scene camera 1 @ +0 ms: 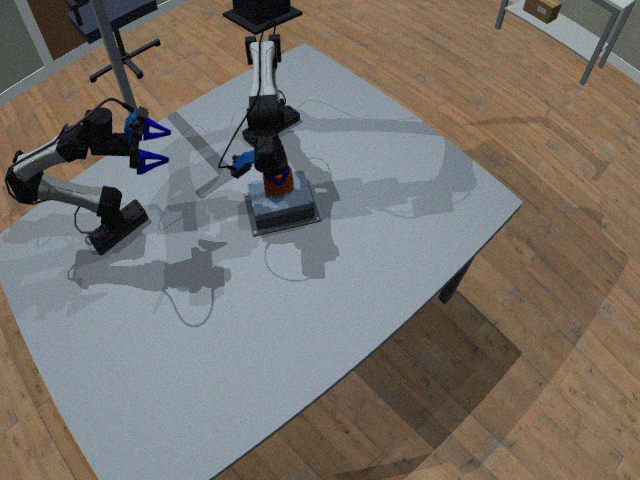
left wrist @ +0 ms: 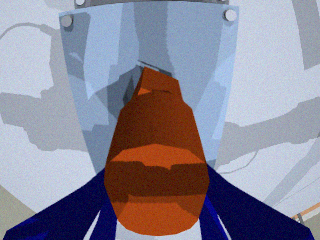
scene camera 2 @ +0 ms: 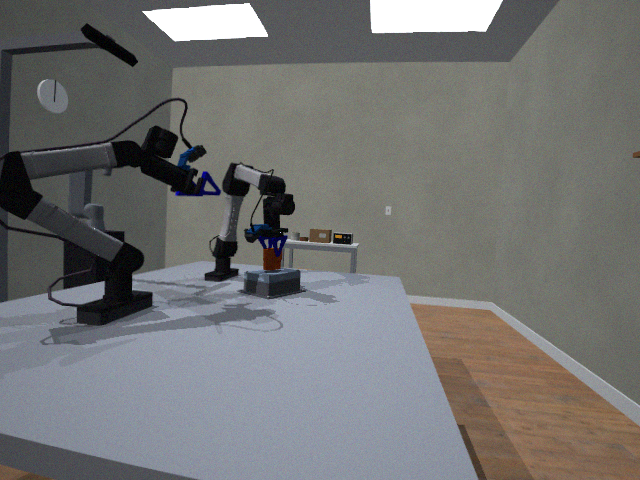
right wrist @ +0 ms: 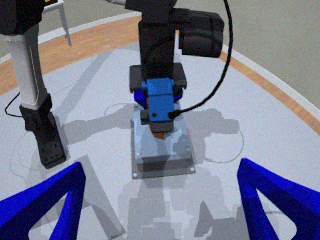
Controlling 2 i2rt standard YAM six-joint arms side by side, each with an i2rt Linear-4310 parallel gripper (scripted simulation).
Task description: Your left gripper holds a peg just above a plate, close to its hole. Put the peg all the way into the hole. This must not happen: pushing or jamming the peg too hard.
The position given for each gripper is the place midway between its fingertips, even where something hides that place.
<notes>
In view: the left gripper point(scene camera 2: 273, 256), the right gripper point(scene camera 1: 169, 145), an orange peg point(left wrist: 156, 173) and a blue-grey plate point(scene camera 1: 267, 207).
The left gripper shows as well in scene camera 1 point(scene camera 1: 278, 178), in the left wrist view point(left wrist: 157, 169) and in the right wrist view point(right wrist: 157, 108). The right gripper shows as well in scene camera 2 point(scene camera 2: 211, 193) and in the right wrist view point(right wrist: 161, 170). The blue-grey plate also shows in the left wrist view point(left wrist: 101, 51) and in the right wrist view point(right wrist: 172, 146).
</notes>
